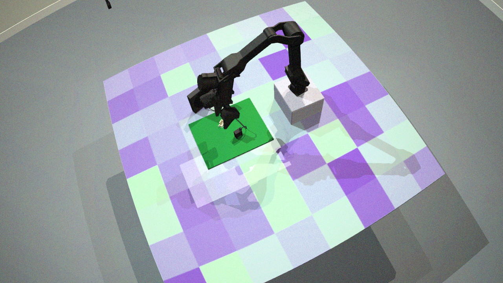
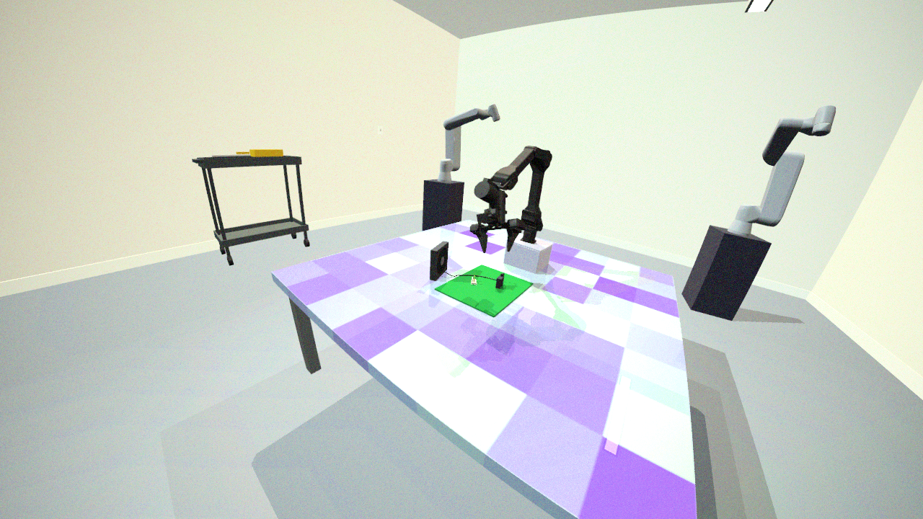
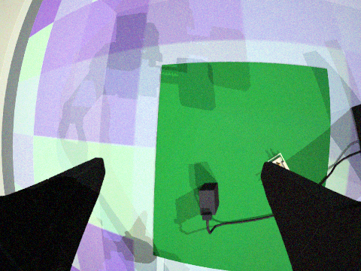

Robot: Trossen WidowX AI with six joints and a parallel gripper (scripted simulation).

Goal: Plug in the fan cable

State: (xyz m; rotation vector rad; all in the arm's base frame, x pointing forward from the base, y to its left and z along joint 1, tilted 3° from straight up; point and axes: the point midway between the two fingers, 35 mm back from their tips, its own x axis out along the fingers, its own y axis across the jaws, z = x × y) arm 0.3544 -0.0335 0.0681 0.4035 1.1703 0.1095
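The black fan plug is 13 cm below my gripper tip, 6 cm behind it and 1 cm to the left of it. Also, from my gripper tip: green board (17 cm below, 4 cm behind, 3 cm to the right); then black fan (22 cm to the right, 10 cm below, 2 cm behind); then white fan header (15 cm below, 8 cm to the right, 3 cm behind).
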